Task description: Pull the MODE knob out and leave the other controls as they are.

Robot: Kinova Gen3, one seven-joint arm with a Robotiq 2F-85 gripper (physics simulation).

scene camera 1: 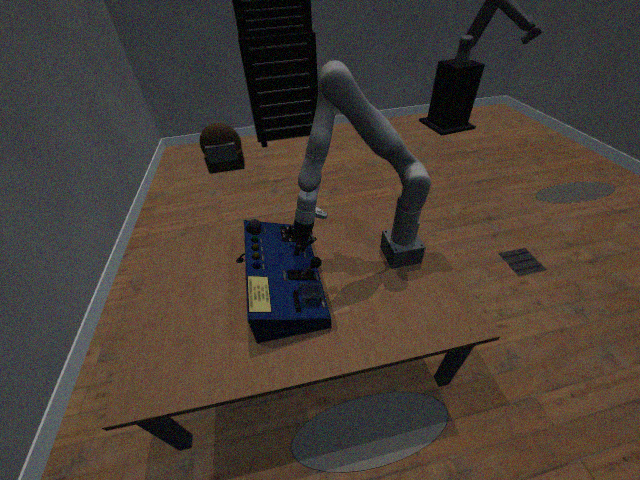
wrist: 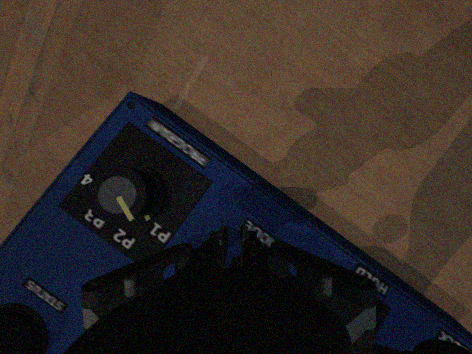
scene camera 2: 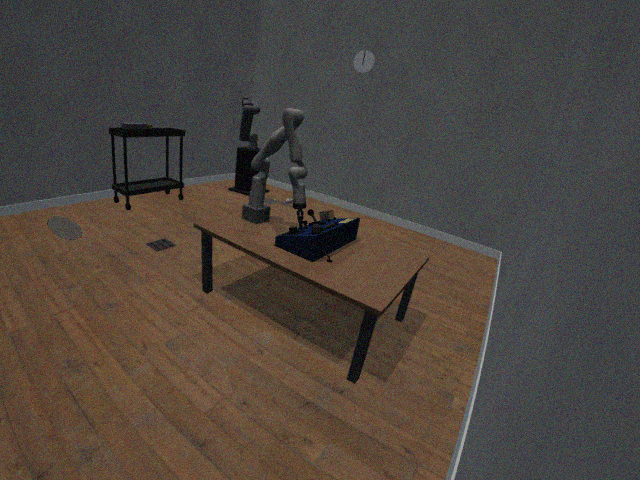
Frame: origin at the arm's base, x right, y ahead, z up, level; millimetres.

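Where they show: gripper, fingertip midpoint: [scene camera 1: 300, 250] [wrist: 234, 236] [scene camera 2: 301, 229]; arm's base, origin of the base link: [scene camera 1: 402, 237] [scene camera 2: 256, 206].
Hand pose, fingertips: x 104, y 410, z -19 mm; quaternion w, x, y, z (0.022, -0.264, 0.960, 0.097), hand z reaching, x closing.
Observation:
Things, the pixels of their top centre, and the offset from my fingertips. "spot": a spot on its surface instead. Level surfaces: height alone.
- blue control panel, surface spot: [wrist: 224, 200] spot: dx +25, dy -24, dz -9 mm
- wooden table, its level: dz -79 mm
- MODE label, middle of its top: [wrist: 261, 237] dx -24, dy -11, dz -4 mm
- PROGRAM dial, middle of its top: [wrist: 104, 203] dx +99, dy +2, dz +46 mm
- black knob, surface spot: [scene camera 1: 254, 226] spot: dx +105, dy +156, dz +95 mm
- round knob, surface spot: [scene camera 1: 315, 261] spot: dx -156, dy -19, dz +82 mm
- yellow label, surface spot: [scene camera 1: 259, 294] spot: dx -210, dy +200, dz +59 mm
A blue control panel [scene camera 1: 274, 267] [scene camera 2: 310, 248] [wrist: 224, 200] lies on the wooden table [scene camera 1: 190, 333]. My gripper [scene camera 1: 302, 242] [scene camera 2: 300, 222] [wrist: 234, 236] points straight down onto the panel's far end. Its fingers stand almost together right beside the MODE label [wrist: 260, 234]. The MODE knob itself is hidden between the fingertips, and I take the gripper to be shut on it. The PROGRAM dial [wrist: 116, 194] sits to the left in the wrist view, with its pointer between P1 and P2.
Other controls on the panel: a black knob [scene camera 1: 254, 226], a row of yellow buttons [scene camera 1: 256, 249], a round knob [scene camera 1: 315, 261] and a yellow label [scene camera 1: 259, 294]. My arm's base [scene camera 1: 403, 251] stands right of the panel. A black cart [scene camera 2: 147, 130] stands far off.

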